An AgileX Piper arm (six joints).
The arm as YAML. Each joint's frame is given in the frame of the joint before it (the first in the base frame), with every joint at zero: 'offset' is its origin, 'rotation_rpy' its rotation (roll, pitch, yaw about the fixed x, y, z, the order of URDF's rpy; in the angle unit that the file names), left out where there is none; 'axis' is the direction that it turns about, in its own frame. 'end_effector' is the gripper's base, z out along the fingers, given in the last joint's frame.
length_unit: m
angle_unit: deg
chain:
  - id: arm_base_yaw
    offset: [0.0, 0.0, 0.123]
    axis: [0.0, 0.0, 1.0]
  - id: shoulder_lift
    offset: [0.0, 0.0, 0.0]
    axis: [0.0, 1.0, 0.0]
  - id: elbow
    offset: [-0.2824, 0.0, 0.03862]
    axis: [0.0, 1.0, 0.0]
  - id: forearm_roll
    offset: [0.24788, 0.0, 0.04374]
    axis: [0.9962, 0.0, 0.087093]
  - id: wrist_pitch
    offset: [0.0, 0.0, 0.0]
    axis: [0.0, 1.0, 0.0]
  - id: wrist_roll
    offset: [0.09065, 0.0, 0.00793]
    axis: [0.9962, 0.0, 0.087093]
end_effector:
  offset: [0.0, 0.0, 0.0]
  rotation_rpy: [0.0, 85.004, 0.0]
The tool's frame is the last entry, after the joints.
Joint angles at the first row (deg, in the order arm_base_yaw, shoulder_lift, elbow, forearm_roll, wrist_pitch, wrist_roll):
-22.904 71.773 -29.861 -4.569 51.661 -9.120
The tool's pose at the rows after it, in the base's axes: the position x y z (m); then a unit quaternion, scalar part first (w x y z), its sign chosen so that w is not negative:
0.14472, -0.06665, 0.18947, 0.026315, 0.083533, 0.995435, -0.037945
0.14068, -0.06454, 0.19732, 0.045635, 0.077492, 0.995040, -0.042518
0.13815, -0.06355, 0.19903, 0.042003, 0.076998, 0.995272, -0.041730
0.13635, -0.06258, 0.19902, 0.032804, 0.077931, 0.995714, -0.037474
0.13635, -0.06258, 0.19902, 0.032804, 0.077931, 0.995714, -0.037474
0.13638, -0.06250, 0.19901, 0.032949, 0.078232, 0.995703, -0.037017
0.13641, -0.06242, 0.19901, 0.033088, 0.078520, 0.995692, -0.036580
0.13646, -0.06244, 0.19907, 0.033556, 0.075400, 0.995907, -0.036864
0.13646, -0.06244, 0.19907, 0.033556, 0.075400, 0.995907, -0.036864
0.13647, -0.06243, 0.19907, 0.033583, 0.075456, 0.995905, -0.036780
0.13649, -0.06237, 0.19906, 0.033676, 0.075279, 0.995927, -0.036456
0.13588, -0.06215, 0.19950, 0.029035, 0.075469, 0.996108, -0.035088
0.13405, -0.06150, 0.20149, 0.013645, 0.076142, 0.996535, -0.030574
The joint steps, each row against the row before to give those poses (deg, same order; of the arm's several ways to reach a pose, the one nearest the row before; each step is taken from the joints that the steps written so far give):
-0.001 -3.569 0.000 0.542 0.836 -1.855
0.002 -2.905 0.001 0.322 0.605 -0.964
-0.002 -0.710 -0.001 0.000 1.133 -0.111
0.000 -0.071 0.000 0.204 1.224 -0.043
0.000 0.000 0.000 0.000 0.000 0.000
0.000 0.000 0.001 0.065 -0.001 0.001
0.002 0.000 -0.001 0.062 0.001 0.002
-0.001 -0.020 0.000 0.000 -0.050 -0.359
0.000 0.000 0.000 0.000 0.000 0.000
-0.001 0.001 -0.001 0.012 0.000 -0.001
0.000 0.000 0.002 0.048 -0.002 -0.046
0.000 0.000 -0.128 0.000 0.683 0.000
0.002 0.000 -0.540 0.000 2.379 0.002

